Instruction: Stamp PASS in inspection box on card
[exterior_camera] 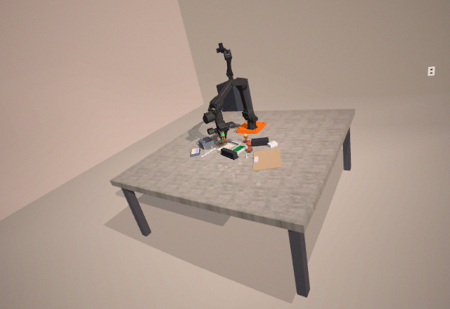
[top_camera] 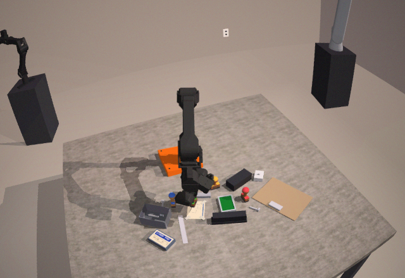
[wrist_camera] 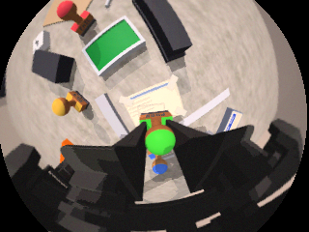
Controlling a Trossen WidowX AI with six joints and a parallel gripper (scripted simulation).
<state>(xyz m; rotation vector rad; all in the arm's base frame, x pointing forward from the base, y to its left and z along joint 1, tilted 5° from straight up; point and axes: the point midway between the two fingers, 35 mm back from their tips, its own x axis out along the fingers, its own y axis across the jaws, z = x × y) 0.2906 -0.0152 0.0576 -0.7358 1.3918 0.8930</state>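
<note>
The cream card is 60 mm below my gripper tip and 10 mm ahead of it. The rest, counted from my gripper tip: blue stamp 80 mm to the right, 40 mm below, 40 mm behind; then green-topped stamp right at my gripper tip; then white strip 100 mm ahead, 60 mm to the right, 60 mm below.
</note>
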